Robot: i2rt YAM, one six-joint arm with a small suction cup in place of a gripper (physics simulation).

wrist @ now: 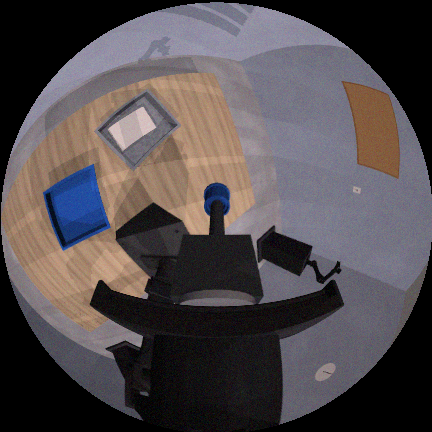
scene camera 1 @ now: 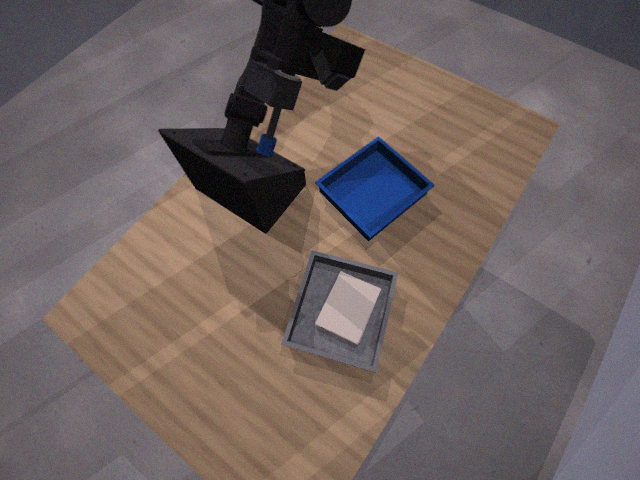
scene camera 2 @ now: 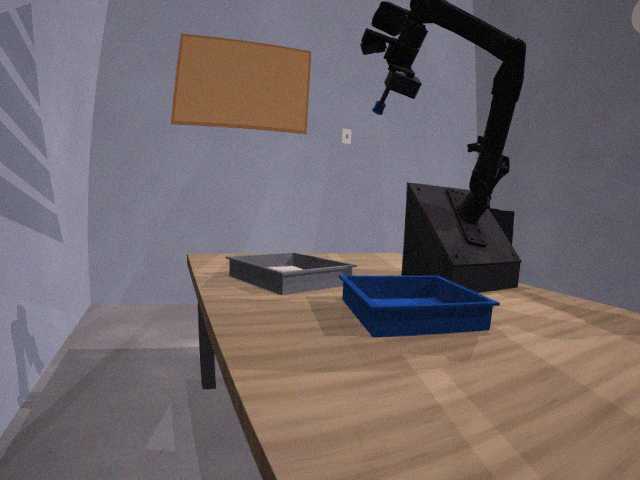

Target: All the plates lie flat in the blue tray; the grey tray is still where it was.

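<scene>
A pale pinkish-white rectangular plate lies flat in the grey tray; I cannot tell whether it is one plate or a stack. In scene camera 2 a sliver of the plate shows above the wall of the grey tray. The blue tray stands beside the grey tray, and its floor is bare. My suction cup is blue, hangs high above the table, well apart from both trays, and has nothing on it. Its suction face is hidden in scene camera 1.
The black wedge-shaped arm base stands on the wooden table, near the blue tray. A corkboard hangs on the wall behind.
</scene>
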